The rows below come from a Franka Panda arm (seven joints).
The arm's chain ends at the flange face. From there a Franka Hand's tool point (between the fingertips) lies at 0.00 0.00 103.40 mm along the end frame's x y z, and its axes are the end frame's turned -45 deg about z.
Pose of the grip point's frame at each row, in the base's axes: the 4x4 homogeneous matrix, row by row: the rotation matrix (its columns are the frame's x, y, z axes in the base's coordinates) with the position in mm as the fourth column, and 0 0 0 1 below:
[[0.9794, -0.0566, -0.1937, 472.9], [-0.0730, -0.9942, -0.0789, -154.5], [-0.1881, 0.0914, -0.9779, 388.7], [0, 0, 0, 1]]
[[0.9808, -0.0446, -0.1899, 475.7], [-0.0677, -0.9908, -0.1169, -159.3], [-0.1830, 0.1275, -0.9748, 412.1], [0, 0, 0, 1]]
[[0.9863, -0.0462, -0.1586, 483.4], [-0.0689, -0.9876, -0.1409, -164.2], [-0.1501, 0.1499, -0.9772, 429.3], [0, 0, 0, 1]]
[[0.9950, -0.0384, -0.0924, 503.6], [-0.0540, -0.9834, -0.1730, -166.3], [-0.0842, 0.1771, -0.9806, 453.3], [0, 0, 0, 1]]
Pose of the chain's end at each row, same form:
[[0.6525, -0.7326, -0.1937, 492.9], [-0.7546, -0.6514, -0.0789, -146.3], [-0.0684, 0.1976, -0.9779, 489.8], [0, 0, 0, 1]]
[[0.6620, -0.7251, -0.1899, 495.3], [-0.7485, -0.6527, -0.1169, -147.2], [-0.0392, 0.2196, -0.9748, 512.9], [0, 0, 0, 1]]
[[0.6648, -0.7301, -0.1586, 499.8], [-0.7471, -0.6496, -0.1409, -149.6], [-0.0001, 0.2121, -0.9772, 530.3], [0, 0, 0, 1]]
[[0.6764, -0.7307, -0.0924, 513.2], [-0.7336, -0.6572, -0.1730, -148.4], [0.0657, 0.1848, -0.9806, 554.7], [0, 0, 0, 1]]

